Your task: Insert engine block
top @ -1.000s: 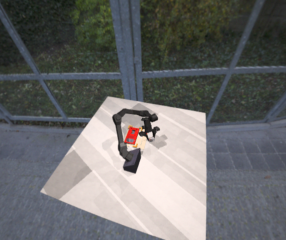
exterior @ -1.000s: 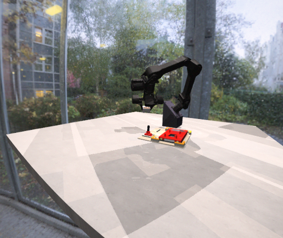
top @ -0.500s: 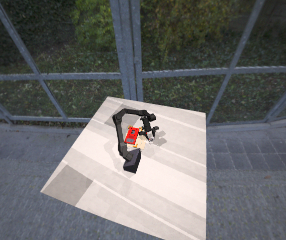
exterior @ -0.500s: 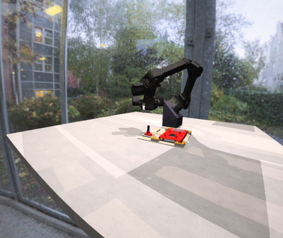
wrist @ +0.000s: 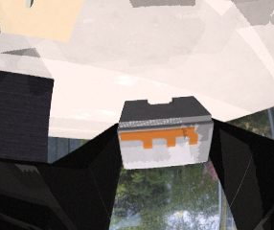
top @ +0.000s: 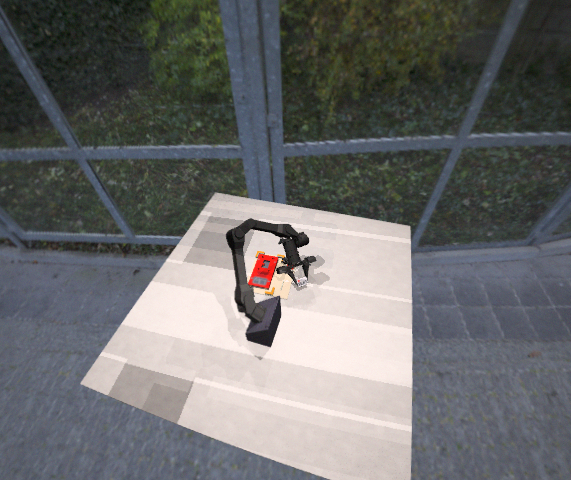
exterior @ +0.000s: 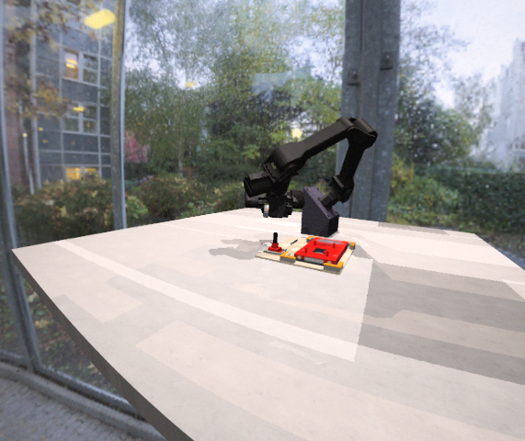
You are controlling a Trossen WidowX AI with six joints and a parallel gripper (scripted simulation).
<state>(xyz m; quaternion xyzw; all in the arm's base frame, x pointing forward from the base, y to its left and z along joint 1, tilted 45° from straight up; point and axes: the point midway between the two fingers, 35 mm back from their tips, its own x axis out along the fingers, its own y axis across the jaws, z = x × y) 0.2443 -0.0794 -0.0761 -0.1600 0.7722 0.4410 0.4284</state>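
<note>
The black peg is 140 mm ahead of my gripper tip, 100 mm to the left of it and 60 mm below it. The rest, counted from my gripper tip: engine block (right at my gripper tip).
</note>
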